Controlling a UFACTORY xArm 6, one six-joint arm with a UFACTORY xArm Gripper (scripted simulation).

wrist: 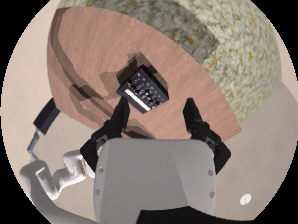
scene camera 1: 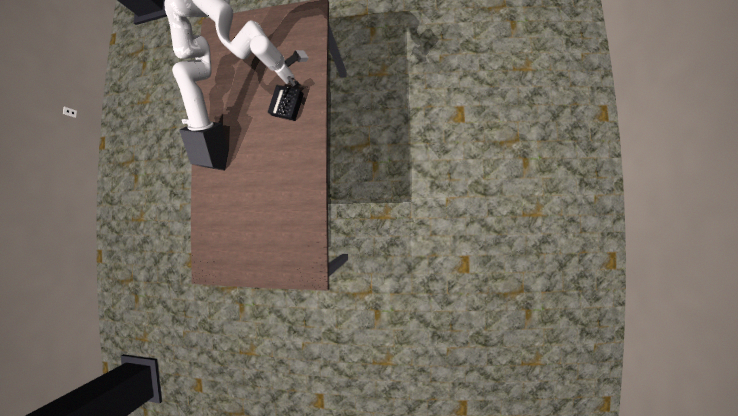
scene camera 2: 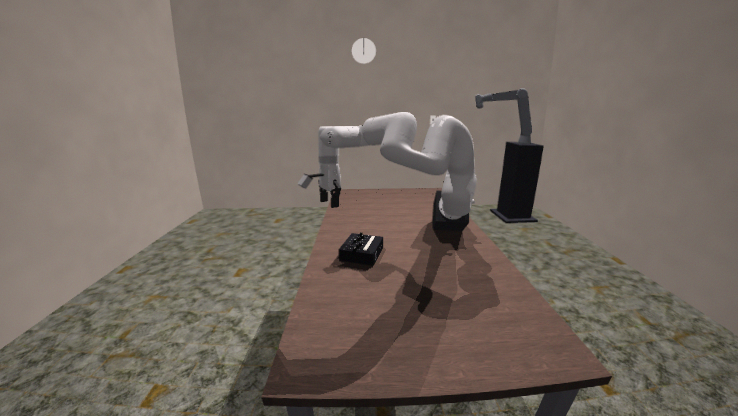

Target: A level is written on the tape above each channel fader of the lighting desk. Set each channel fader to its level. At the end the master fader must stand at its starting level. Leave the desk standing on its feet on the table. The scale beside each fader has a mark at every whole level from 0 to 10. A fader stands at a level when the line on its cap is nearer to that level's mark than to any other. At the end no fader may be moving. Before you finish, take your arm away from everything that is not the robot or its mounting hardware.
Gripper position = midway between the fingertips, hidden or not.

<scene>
I see my gripper [scene camera 2: 329, 204].
My gripper also shows in the wrist view [wrist: 156, 103].
</scene>
